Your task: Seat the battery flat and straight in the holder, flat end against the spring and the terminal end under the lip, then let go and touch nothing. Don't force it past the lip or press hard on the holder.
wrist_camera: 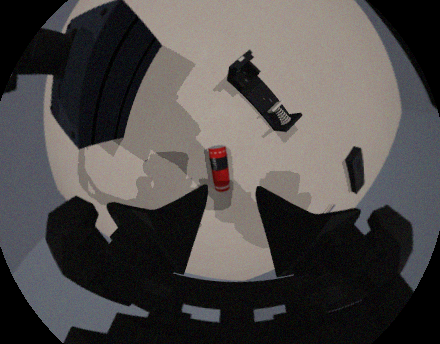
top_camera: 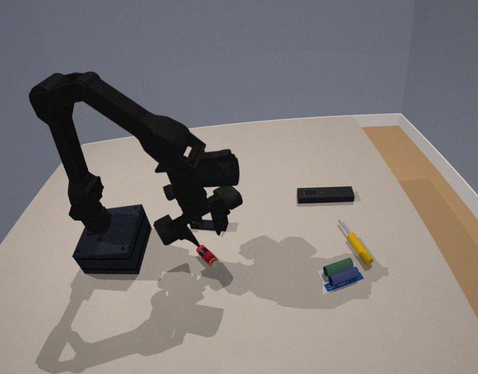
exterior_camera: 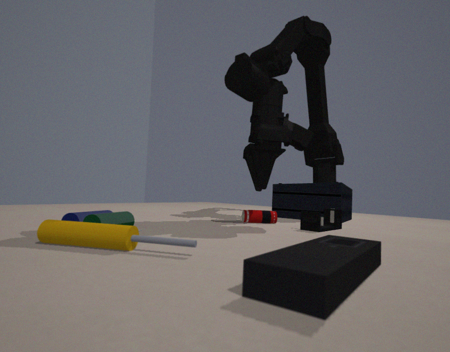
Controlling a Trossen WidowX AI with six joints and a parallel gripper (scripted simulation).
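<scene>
Right now the battery is 5 cm below my gripper tip and 1 cm behind it. The rest, counted from my gripper tip: black box (33 cm ahead, 14 cm to the left, 5 cm below); yellow-handled screwdriver (34 cm ahead, 5 cm below, 3 cm to the right).
</scene>
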